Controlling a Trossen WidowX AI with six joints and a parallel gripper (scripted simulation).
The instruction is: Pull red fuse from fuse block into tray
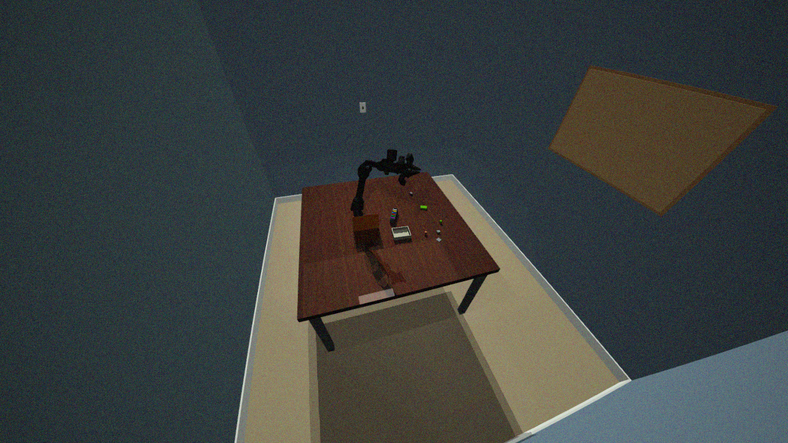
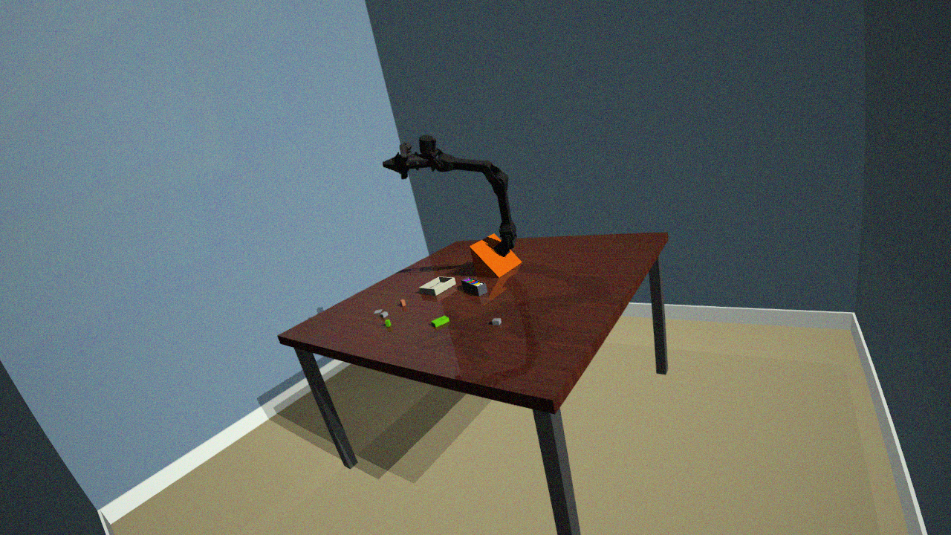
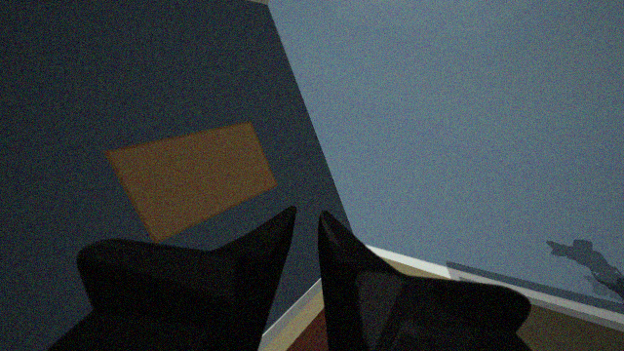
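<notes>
The red fuse lies 56 cm below my gripper tip, 27 cm to the left of it and 6 cm behind it. The rest, counted from my gripper tip: pale tray: 58 cm below, 8 cm to the left, 6 cm behind.
</notes>
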